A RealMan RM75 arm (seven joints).
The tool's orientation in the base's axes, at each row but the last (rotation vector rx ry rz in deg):
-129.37, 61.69, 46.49
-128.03, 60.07, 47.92
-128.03, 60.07, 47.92
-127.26, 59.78, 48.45
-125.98, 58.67, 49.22
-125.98, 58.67, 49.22
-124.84, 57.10, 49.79
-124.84, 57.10, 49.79
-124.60, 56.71, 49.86
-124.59, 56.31, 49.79
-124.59, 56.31, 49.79
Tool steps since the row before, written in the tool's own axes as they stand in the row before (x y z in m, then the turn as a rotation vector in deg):
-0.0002, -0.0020, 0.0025, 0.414, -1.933, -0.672
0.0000, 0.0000, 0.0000, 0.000, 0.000, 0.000
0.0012, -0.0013, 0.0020, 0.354, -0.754, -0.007
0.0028, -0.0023, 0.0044, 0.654, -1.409, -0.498
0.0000, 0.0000, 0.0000, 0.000, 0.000, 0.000
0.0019, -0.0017, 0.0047, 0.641, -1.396, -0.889
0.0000, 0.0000, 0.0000, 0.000, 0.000, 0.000
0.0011, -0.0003, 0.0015, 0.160, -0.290, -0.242
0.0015, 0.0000, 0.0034, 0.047, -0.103, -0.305
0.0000, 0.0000, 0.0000, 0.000, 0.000, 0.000
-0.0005, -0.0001, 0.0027, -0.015, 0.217, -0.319
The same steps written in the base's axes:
0.0008, 0.0029, -0.0012, 1.973, 0.427, 0.534
0.0000, 0.0000, 0.0000, 0.000, 0.000, 0.000
0.0010, 0.0015, -0.0019, 0.789, 0.248, -0.100
0.0019, 0.0030, -0.0045, 1.620, 0.133, 0.137
0.0000, 0.0000, 0.0000, 0.000, 0.000, 0.000
0.0009, 0.0034, -0.0040, 1.725, -0.144, 0.393
0.0000, 0.0000, 0.0000, 0.000, 0.000, 0.000
0.0003, 0.0008, -0.0017, 0.390, -0.083, 0.097
-0.0003, 0.0018, -0.0032, 0.203, -0.184, 0.176
0.0000, 0.0000, 0.0000, 0.000, 0.000, 0.000
-0.0010, 0.0022, -0.0012, -0.080, -0.345, 0.153

